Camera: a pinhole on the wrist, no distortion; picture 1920 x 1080 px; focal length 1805.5 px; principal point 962.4 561.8 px. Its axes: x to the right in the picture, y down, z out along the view. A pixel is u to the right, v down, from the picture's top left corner.
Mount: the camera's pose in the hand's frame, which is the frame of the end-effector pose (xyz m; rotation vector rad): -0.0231 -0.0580 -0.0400 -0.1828 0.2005 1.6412
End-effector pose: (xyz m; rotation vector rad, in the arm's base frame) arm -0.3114 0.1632 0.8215 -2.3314 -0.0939 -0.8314
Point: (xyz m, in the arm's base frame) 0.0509 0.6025 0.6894
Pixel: 74.9 56.0
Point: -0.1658 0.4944 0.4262
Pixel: 752.0 1047.1
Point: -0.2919 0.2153 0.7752
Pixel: 1275.1 479.0
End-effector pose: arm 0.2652 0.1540 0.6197 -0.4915 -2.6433 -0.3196
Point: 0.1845 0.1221 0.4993
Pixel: 262.3 300.8
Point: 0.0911 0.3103 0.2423
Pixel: 804.9 410.8
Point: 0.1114 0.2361 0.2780
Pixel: 618.8 494.4
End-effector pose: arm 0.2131 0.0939 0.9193 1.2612 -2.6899 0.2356
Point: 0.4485 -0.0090 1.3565
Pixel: behind the camera
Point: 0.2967 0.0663 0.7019
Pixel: 490.8 1014.5
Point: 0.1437 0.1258 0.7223
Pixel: 1564.6 506.7
